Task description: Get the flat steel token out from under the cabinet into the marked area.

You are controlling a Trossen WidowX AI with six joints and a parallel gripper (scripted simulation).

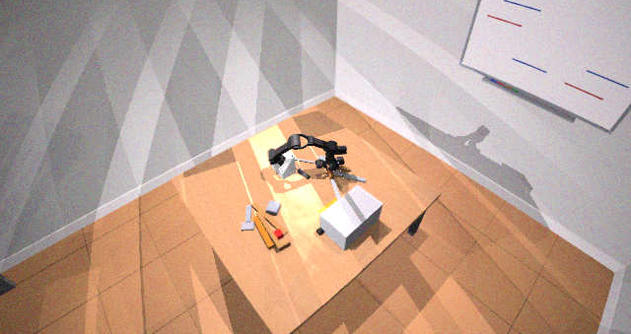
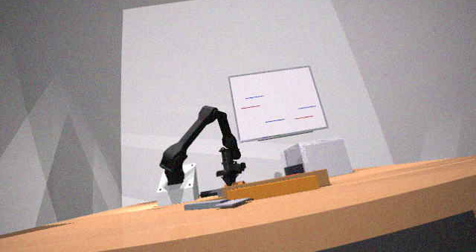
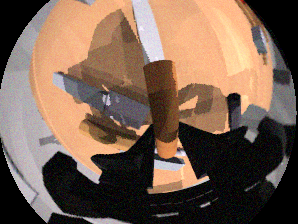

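Now: the grey bar 8 cm behind my gripper tip and 6 cm to the left of it. Also, from my gripper tip: thin wooden stick (7 cm ahead, 52 cm to the right); then red block (20 cm ahead, 54 cm to the right, 1 cm above); then grey block (3 cm ahead, 46 cm to the right, 1 cm above).
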